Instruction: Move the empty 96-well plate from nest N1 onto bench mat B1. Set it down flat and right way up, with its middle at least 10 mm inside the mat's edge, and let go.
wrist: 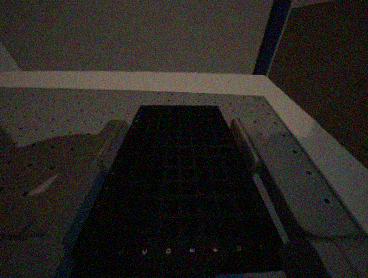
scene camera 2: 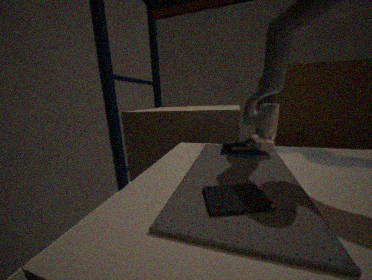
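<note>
The black 96-well plate (scene camera 2: 231, 148) (wrist: 177, 170) is held right way up, close above or on the blue bench mat (scene camera 2: 257, 153) (wrist: 86, 212) at the far end of the board. I cannot tell whether it touches the mat. My gripper (scene camera 2: 243, 145) (wrist: 180, 144) is shut on the plate, with one finger along each long side in the wrist view. Blue mat shows left of the plate and a little at the bottom edge there. No blue shows along the plate's right side. A dark, flat, rectangular nest (scene camera 2: 237, 200) lies nearer on the board.
The grey perforated board (scene camera 2: 185, 220) (wrist: 60, 112) lies on the pale table (scene camera 2: 110, 230) (wrist: 220, 82). A large box-like block (scene camera 2: 175, 132) stands behind the table's left side. A blue rack post (scene camera 2: 107, 85) (wrist: 272, 37) stands beyond the table. The arm's shadow falls across the board.
</note>
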